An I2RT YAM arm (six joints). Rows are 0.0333 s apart.
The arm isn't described. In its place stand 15 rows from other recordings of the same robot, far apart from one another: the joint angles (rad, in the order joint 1, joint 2, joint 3, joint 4, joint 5, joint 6), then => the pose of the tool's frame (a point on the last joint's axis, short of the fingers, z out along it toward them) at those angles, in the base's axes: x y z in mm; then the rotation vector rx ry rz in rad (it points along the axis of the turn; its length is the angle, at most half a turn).
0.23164 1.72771 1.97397 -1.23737 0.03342 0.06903 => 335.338, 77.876, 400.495, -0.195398, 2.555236, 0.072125
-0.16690 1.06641 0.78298 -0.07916 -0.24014 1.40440 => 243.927, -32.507, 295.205, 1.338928, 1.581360, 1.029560
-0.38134 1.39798 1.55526 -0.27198 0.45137 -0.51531 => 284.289, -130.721, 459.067, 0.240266, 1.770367, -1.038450
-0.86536 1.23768 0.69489 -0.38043 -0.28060 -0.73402 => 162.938, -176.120, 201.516, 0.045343, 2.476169, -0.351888
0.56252 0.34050 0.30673 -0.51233 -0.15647 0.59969 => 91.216, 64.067, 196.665, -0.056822, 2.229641, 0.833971
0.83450 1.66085 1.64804 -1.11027 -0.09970 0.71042 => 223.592, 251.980, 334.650, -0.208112, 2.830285, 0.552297
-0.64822 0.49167 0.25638 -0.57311 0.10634 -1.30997 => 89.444, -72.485, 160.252, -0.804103, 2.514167, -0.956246
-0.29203 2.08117 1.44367 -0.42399 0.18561 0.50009 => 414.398, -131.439, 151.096, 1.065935, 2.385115, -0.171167
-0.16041 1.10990 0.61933 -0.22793 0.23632 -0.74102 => 224.452, -44.759, 215.959, -0.556818, 2.310701, -0.722962
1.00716 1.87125 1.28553 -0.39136 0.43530 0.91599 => 223.680, 325.812, 192.146, 0.053679, 2.443774, 0.303176
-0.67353 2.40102 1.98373 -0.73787 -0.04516 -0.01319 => 397.588, -315.225, 146.947, 0.873437, 2.588713, -0.135843
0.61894 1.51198 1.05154 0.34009 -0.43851 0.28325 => 281.262, 218.905, 309.178, -0.635864, 1.674838, 1.031586
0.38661 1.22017 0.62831 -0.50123 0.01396 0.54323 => 200.714, 81.174, 177.220, 0.215394, 2.686347, 0.277406
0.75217 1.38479 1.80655 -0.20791 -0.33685 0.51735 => 192.981, 196.679, 550.819, -0.477205, 1.414908, 1.274782
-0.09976 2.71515 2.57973 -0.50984 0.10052 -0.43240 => 595.301, -63.175, 183.269, -0.315645, 2.220103, -0.402880
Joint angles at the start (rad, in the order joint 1, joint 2, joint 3, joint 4, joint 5, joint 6):
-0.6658, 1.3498, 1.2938, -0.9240, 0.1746, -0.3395
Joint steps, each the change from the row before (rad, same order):
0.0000, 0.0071, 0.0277, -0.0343, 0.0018, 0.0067
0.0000, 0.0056, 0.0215, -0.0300, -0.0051, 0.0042
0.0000, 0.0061, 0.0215, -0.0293, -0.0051, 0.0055
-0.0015, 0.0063, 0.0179, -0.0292, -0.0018, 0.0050
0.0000, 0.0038, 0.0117, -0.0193, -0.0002, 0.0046
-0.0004, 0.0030, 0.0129, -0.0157, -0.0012, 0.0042
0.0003, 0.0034, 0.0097, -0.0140, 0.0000, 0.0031
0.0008, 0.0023, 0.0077, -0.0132, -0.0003, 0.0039
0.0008, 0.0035, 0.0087, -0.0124, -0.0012, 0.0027
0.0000, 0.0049, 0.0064, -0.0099, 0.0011, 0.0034
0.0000, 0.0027, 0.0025, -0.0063, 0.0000, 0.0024
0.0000, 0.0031, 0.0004, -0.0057, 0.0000, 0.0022
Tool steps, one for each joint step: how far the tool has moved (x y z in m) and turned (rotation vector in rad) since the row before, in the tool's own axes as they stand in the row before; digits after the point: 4 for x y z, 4 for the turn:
-0.0019, -0.0015, -0.0041, -0.0028, 0.0133, 0.0043
-0.0011, -0.0008, -0.0032, -0.0093, 0.0115, 0.0018
-0.0011, -0.0007, -0.0031, -0.0092, 0.0113, 0.0032
-0.0003, -0.0008, -0.0021, -0.0065, 0.0164, 0.0034
-0.0002, -0.0003, -0.0016, -0.0037, 0.0106, 0.0027
-0.0006, -0.0006, -0.0021, -0.0027, 0.0052, 0.0036
-0.0003, -0.0002, -0.0013, -0.0024, 0.0072, 0.0016
-0.0001, 0.0000, -0.0012, -0.0029, 0.0070, 0.0019
-0.0004, 0.0000, -0.0010, -0.0036, 0.0062, 0.0008
-0.0004, -0.0001, 0.0000, -0.0014, 0.0082, 0.0020
0.0000, 0.0001, 0.0003, -0.0019, 0.0061, 0.0013
0.0002, 0.0002, 0.0009, -0.0024, 0.0079, 0.0008

